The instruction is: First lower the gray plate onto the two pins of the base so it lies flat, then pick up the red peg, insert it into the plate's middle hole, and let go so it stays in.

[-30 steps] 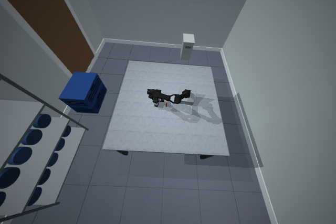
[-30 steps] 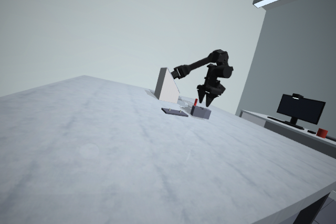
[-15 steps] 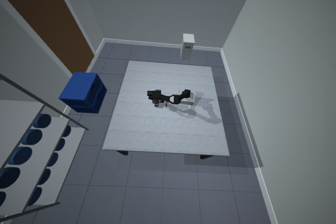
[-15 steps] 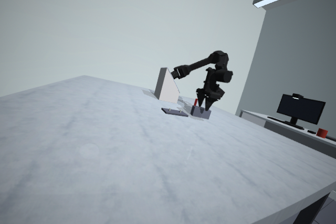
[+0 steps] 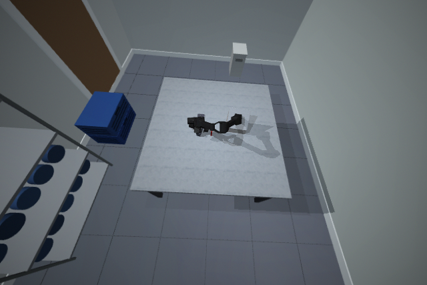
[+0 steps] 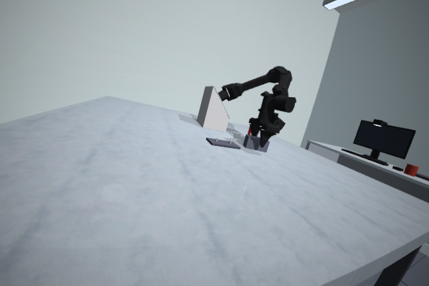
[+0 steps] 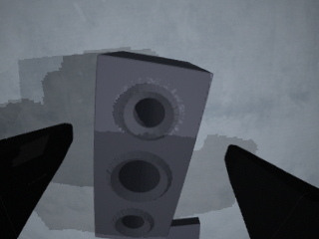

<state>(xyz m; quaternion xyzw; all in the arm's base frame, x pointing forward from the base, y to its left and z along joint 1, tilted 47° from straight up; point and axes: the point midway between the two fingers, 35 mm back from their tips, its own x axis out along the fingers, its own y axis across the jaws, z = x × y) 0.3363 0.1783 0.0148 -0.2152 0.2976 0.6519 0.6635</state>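
Right now the gray plate is 1 cm above my gripper tip. From my gripper tip the other things lie so: red peg (12 cm behind, 2 cm above, 1 cm to the left).
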